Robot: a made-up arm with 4 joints.
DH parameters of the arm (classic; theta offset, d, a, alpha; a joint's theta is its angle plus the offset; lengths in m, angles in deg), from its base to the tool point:
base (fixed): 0 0 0 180
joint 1: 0 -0.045 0.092 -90
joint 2: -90 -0.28 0.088 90
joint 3: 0 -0.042 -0.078 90
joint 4: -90 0.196 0.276 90
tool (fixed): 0 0.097 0 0
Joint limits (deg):
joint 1: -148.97..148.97
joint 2: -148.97..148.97
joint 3: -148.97..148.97
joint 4: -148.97..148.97
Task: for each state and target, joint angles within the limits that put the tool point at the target. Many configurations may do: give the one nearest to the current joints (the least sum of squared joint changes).
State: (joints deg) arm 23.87 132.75 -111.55 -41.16
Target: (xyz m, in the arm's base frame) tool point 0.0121 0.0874 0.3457
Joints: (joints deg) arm 35.94 102.38 -103.19 2.74
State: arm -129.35 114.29 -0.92 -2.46
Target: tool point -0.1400 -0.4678 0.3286
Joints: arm -148.97 148.54 19.95 29.65
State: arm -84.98 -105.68 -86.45 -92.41
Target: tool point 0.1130 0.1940 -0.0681
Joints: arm -74.31 -115.88 -81.24 -69.65
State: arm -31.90 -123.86 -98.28 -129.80
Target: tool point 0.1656 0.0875 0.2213
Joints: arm -32.73 -115.17 -110.49 -126.38
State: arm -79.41 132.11 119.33 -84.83
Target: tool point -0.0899 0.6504 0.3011
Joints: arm -54.60 127.36 127.09 -85.03
